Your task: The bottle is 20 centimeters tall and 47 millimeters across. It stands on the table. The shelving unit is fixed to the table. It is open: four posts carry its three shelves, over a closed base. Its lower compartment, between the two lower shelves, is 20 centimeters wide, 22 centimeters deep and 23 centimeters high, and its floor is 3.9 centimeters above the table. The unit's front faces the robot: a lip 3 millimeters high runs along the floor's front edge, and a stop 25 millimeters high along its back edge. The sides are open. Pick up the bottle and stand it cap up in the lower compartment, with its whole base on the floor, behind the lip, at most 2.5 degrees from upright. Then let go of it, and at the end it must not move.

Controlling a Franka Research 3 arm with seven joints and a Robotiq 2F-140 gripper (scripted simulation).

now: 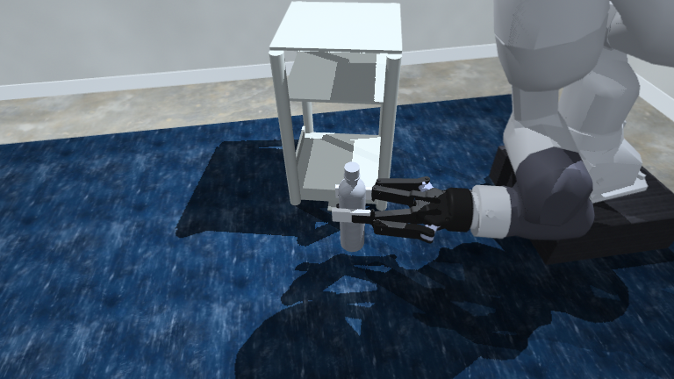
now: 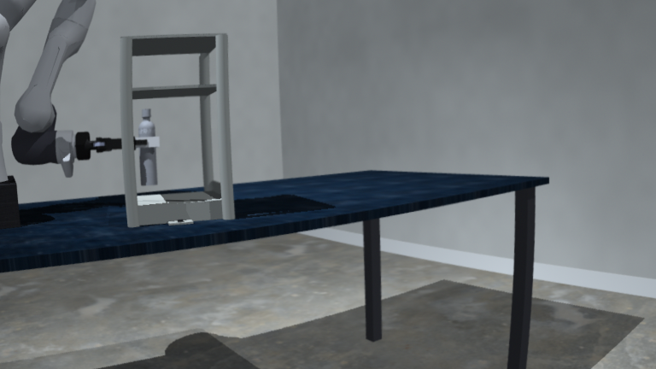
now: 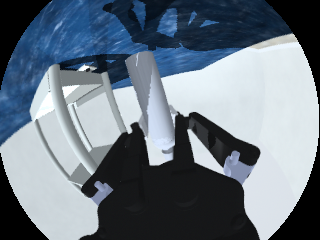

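The white shelving unit is 1 cm behind my hand, 26 cm to the right of it and 3 cm above it.
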